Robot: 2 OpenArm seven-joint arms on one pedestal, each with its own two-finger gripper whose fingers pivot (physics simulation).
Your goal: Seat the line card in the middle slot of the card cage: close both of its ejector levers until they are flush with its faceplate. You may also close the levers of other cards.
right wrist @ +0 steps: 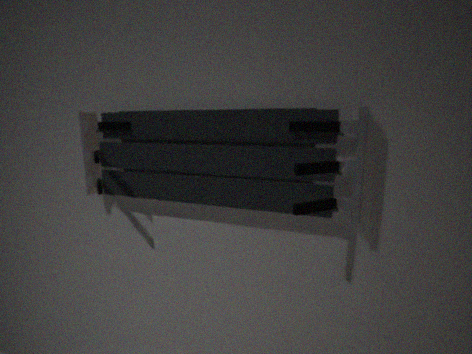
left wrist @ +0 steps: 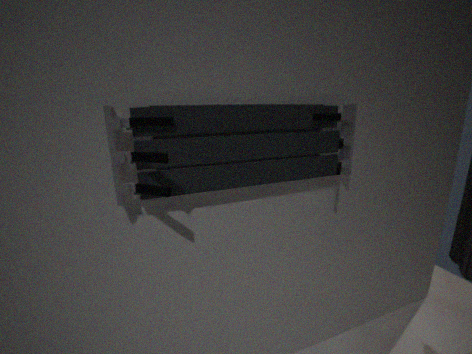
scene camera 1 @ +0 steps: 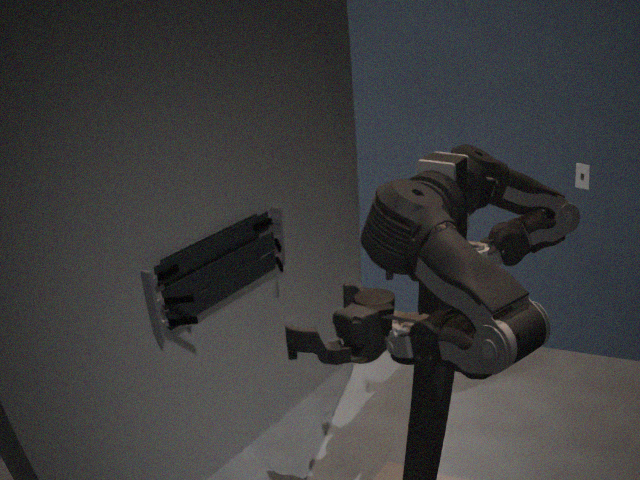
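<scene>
Looking at a grey wall, I find that its spot (right wrist: 99, 266) is the same spot as (scene camera 1: 163, 398).
</scene>
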